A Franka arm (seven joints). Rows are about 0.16 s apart.
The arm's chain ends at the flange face. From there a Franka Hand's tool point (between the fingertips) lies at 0.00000 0.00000 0.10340 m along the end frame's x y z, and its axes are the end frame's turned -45 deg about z.
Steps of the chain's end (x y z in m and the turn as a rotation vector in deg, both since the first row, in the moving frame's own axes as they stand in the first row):
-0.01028 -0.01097 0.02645 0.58 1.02 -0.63
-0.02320 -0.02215 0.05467 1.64 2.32 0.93
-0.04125 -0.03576 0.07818 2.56 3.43 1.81
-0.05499 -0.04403 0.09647 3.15 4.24 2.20
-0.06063 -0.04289 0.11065 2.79 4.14 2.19
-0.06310 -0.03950 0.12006 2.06 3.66 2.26
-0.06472 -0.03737 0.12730 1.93 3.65 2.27
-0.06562 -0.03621 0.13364 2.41 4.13 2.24
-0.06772 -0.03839 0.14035 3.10 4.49 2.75
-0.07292 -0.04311 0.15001 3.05 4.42 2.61
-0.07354 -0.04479 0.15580 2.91 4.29 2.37
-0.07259 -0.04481 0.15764 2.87 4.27 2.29
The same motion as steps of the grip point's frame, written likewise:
0.00253 -0.01448 0.02643 -0.31 1.13 -0.63
0.00430 -0.03116 0.05454 -0.48 2.80 0.93
0.00374 -0.05322 0.07789 -0.62 4.24 1.81
0.00164 -0.06845 0.09603 -0.77 5.23 2.20
-0.00375 -0.07131 0.11026 -0.95 4.90 2.19
-0.00944 -0.07037 0.11978 -1.13 4.04 2.26
-0.01227 -0.06986 0.12703 -1.22 3.95 2.27
-0.01251 -0.06965 0.13328 -1.22 4.62 2.24
-0.01111 -0.07303 0.13988 -0.98 5.37 2.75
-0.01160 -0.08008 0.14956 -0.97 5.28 2.61
-0.01119 -0.08172 0.15538 -0.98 5.09 2.37
-0.01058 -0.08105 0.15722 -0.99 5.05 2.29

